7 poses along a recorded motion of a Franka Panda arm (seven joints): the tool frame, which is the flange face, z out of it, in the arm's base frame.
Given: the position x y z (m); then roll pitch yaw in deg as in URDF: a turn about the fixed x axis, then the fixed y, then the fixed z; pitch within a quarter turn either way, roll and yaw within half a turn.
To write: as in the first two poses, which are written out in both.
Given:
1: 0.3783, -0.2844, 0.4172, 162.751, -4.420, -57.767
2: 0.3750, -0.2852, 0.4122, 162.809, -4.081, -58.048
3: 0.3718, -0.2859, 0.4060, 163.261, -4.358, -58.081
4: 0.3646, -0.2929, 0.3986, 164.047, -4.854, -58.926
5: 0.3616, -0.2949, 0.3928, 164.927, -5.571, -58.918
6: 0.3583, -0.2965, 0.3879, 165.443, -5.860, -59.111
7: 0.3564, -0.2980, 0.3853, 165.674, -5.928, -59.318
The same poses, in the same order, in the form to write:
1: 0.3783, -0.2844, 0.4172, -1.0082, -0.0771, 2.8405
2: 0.3750, -0.2852, 0.4122, -1.0131, -0.0712, 2.8416
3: 0.3718, -0.2859, 0.4060, -1.0137, -0.0761, 2.8494
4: 0.3646, -0.2929, 0.3986, -1.0285, -0.0847, 2.8632
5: 0.3616, -0.2949, 0.3928, -1.0283, -0.0972, 2.8785
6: 0.3583, -0.2965, 0.3879, -1.0317, -0.1023, 2.8875
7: 0.3564, -0.2980, 0.3853, -1.0353, -0.1035, 2.8916
